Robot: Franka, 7 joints.
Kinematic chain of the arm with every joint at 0, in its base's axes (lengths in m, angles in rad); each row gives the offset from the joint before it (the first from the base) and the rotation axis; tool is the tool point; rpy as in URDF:
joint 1: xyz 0 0 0.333 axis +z
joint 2: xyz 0 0 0 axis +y
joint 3: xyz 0 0 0.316 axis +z
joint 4: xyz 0.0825 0 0 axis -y
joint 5: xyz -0.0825 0 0.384 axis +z
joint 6: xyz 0 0 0 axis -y
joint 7: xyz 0.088 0 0 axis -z
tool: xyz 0 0 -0.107 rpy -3.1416 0 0
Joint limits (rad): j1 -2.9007..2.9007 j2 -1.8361..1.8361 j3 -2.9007..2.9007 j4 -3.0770..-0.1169 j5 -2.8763..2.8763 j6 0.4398..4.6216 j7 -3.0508..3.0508
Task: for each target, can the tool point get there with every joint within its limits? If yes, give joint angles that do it. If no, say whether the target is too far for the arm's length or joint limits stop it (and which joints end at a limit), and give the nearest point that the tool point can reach.
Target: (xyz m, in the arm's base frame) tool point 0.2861 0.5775 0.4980
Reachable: yes | joints 1.6108 0.6300 -0.7008 -1.7516 0.0307 4.2107 1.7090
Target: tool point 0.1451 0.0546 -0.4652
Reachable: no: joint limits stop it (at a limit: joint 2) | nearest point 0.1668 0.0628 -0.3503 | short by 0.117 m
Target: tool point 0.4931 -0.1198 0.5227
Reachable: yes | joints -2.0339 0.8070 1.9813 -2.2553 -1.0709 2.4530 -1.3576
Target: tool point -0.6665 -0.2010 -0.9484
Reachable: no: too far | nearest point -0.4473 -0.1349 -0.3279 | short by 0.661 m
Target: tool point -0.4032 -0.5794 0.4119
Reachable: yes | joints 1.8966 -1.2000 1.5570 -1.4891 1.3609 1.7613 0.2824
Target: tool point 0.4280 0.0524 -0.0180
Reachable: yes | joints 2.2826 -1.1903 -2.4003 -2.0962 -0.3600 2.1199 -1.3604
